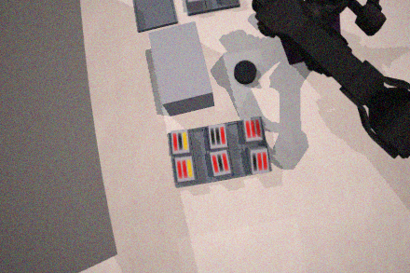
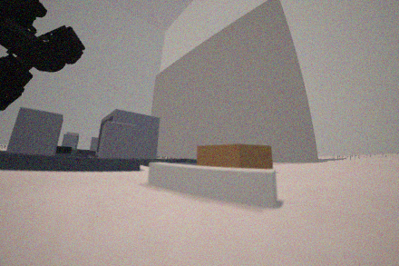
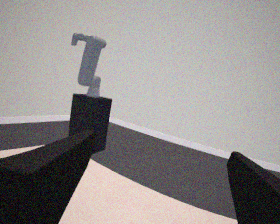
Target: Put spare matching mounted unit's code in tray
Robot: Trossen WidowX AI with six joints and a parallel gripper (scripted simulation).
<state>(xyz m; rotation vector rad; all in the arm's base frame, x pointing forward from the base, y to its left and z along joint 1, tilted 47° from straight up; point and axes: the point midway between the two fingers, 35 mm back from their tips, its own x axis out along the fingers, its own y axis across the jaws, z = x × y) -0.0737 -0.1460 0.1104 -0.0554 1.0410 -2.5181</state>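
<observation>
Now: the grey spare 35 cm ahead of my gripper tip, 17 cm to the left of it and 22 cm below it. From my gripper tip the other things lie so: black puck: 25 cm ahead, 4 cm to the left, 25 cm below; tall grey box: 38 cm ahead, 2 cm to the left, 21 cm below; dark grey tray: 40 cm ahead, 20 cm to the right, 25 cm below.
</observation>
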